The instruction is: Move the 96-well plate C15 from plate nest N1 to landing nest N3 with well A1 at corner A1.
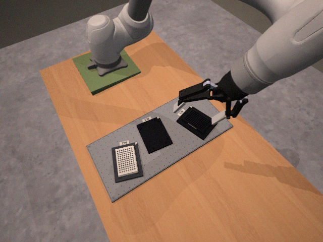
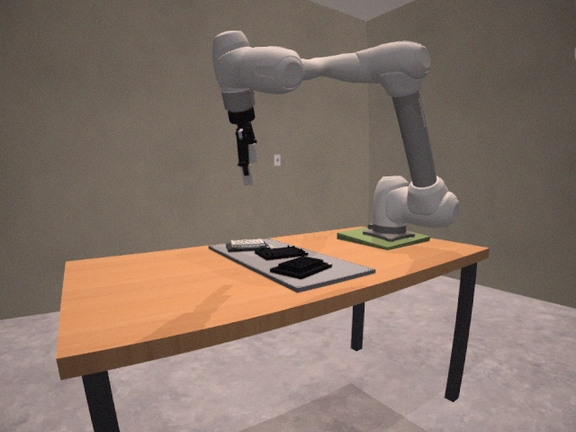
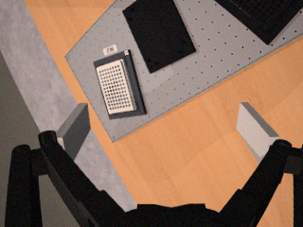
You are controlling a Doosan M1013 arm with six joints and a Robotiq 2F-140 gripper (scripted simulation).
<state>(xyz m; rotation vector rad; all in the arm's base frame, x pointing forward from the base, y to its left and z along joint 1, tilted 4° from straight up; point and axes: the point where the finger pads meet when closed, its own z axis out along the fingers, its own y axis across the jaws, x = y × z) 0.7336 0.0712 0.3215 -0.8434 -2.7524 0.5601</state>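
Now: hand 290 mm above the black 96-well plate C15, 120 mm to the right of it and 110 mm past it. Also, from my hand: black plate nest N1: 300 mm below, 120 mm to the left, 110 mm behind; then black landing nest N3: 300 mm below, 160 mm behind, 100 mm to the right; then N1 label: 310 mm below, 200 mm behind, 90 mm to the left.
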